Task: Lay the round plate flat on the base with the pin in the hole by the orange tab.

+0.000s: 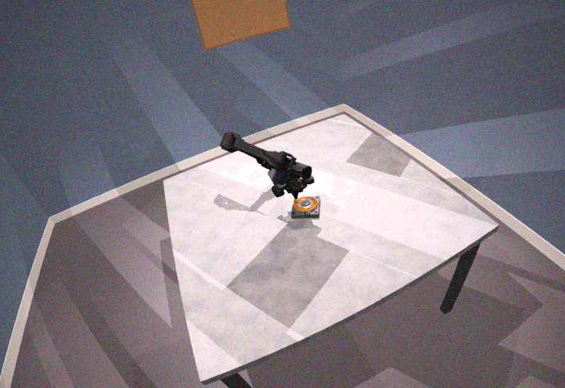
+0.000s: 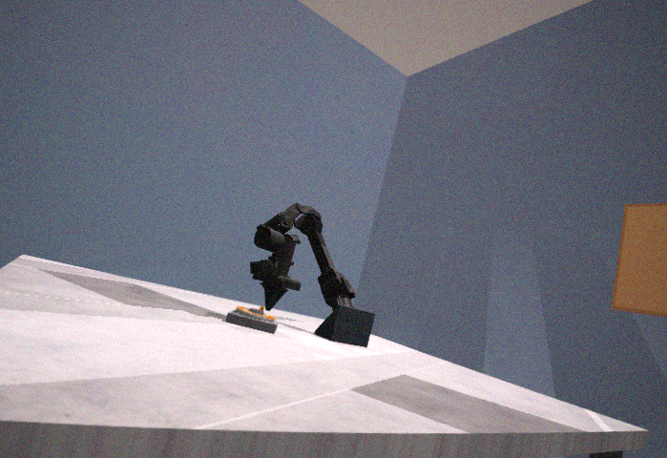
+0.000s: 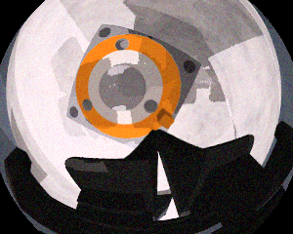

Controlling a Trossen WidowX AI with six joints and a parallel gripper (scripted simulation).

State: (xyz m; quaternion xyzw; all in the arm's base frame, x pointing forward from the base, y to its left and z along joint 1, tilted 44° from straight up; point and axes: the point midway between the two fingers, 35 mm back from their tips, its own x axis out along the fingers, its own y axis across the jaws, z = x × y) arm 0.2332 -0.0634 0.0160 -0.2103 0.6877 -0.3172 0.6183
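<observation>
Right now my gripper tip is 50 mm short of the grey square base, 20 mm to the right of it and 20 mm above it.
</observation>
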